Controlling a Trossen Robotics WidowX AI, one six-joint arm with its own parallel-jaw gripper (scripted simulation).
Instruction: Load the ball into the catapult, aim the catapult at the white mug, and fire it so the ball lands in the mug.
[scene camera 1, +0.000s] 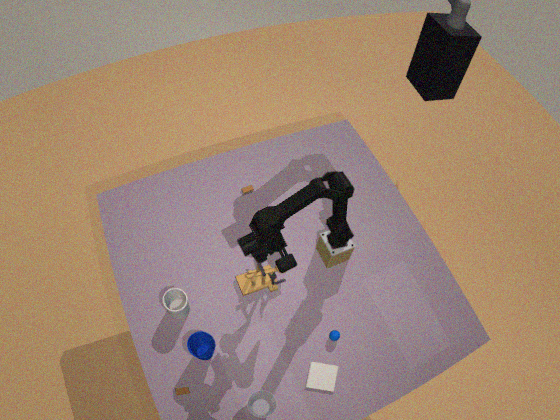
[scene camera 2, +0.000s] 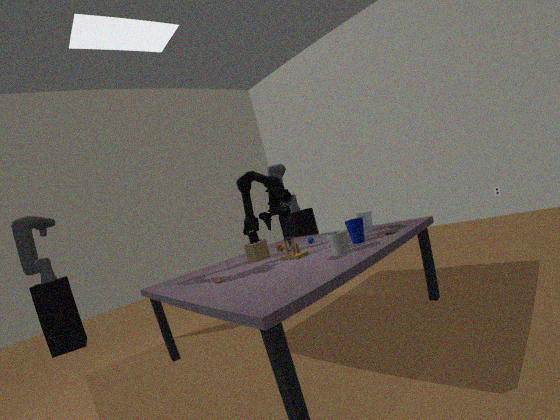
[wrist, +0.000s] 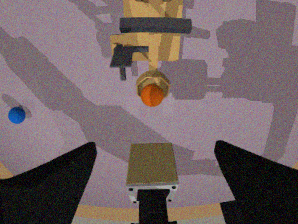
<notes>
My gripper (wrist: 156, 148) is open and holds nothing. Also in view: a wooden catapult (scene camera 1: 262, 277) and a white square pad (scene camera 1: 321, 376).
The wrist view does not show the white square pad: it is out of frame.
</notes>
